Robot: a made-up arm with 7 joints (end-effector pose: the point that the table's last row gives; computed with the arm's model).
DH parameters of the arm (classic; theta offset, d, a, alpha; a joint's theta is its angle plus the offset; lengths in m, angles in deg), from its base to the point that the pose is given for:
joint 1: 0 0.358 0 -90
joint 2: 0 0 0 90
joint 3: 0 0.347 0.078 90
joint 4: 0 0 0.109 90
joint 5: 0 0.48 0 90
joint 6: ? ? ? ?
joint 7: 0 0.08 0 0
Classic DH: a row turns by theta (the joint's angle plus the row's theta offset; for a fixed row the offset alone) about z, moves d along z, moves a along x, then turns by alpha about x.
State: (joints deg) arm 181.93 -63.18 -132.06 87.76 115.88 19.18 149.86
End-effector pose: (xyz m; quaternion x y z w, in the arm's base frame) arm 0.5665 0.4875 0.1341 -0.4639 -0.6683 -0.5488 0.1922
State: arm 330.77 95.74 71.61 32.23 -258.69 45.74 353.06
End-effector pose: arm 0.1396 0.4510 0.2275 -0.2506 0.3961 0.7823 0.4101
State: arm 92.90 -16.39 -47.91 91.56 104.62 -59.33 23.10
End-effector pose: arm 0.4594 0.1775 0.8653 -0.2218 0.7659 -0.2594 0.5449
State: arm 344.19 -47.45 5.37 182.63 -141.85 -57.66 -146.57
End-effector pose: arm -0.5461 0.2220 0.9245 -0.1794 -0.2458 -0.8821 0.3595
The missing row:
joint 6: 0 0 0.063 -90
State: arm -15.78 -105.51 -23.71 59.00 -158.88 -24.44 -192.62
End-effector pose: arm -0.2721 -0.1187 0.8231 -0.2873 0.1585 -0.9423 0.0669
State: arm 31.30 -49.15 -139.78 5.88 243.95 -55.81 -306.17
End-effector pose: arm 0.1272 -0.1482 0.2162 -0.5687 0.3199 -0.5922 0.4728
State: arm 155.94 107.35 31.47 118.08 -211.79 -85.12 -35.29
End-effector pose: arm -0.4742 0.0050 -0.1910 0.7751 0.3427 0.4347 0.3048
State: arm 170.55 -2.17 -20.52 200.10 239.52 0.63 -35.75
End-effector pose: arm 0.1672 -0.1453 1.1984 0.1787 -0.0780 0.9794 0.0533
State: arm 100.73 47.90 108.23 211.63 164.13 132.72 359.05
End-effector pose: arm 0.2323 0.5835 0.7268 0.8591 0.1940 0.1528 0.4484
